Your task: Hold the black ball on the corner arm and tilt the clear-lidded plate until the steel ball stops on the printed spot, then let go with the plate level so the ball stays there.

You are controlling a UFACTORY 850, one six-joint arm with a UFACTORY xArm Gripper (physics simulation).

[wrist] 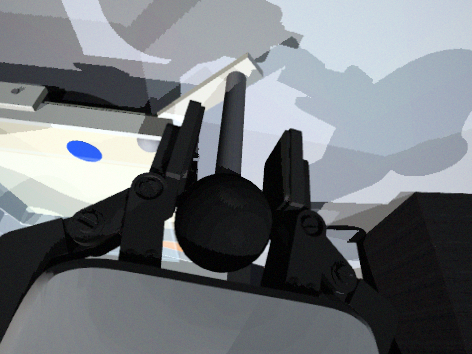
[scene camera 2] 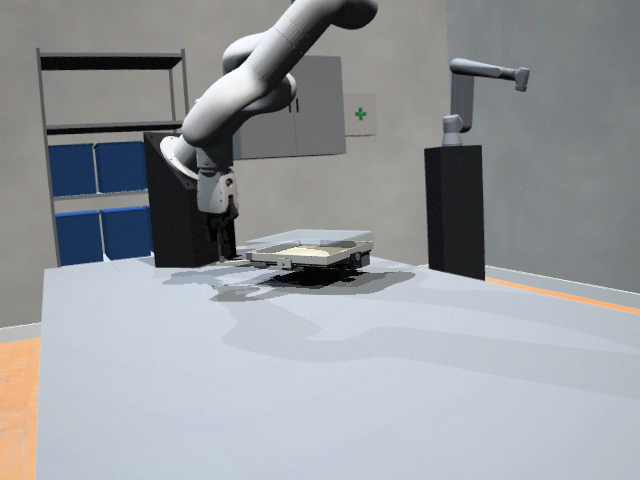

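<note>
My gripper [scene camera 2: 219,238] [wrist: 238,135] is shut on the black ball [wrist: 223,222], which sits between the lower parts of the fingers. The ball tops a dark post [wrist: 233,125] that stands on the pale corner arm [wrist: 212,91] [scene camera 2: 235,262]. The plate [scene camera 2: 338,256] [wrist: 100,114] looks close to level; a slight tilt cannot be told. Its clear lid [scene camera 2: 320,236] lies above it. In the wrist view the printed blue spot [wrist: 84,151] shows bare. The steel ball [wrist: 147,145] is right of the spot, apart from it, near the rim and partly hidden by the left finger.
The plate stands over a dark base on the pale table [scene camera 2: 258,403]. A black pedestal [scene camera 2: 173,222] [wrist: 425,265] rises close beside the gripper. Behind are a shelf rack [scene camera 2: 111,55] with blue bins, a grey cabinet [scene camera 2: 320,108] and a second arm [scene camera 2: 461,103] on a black column [scene camera 2: 454,211].
</note>
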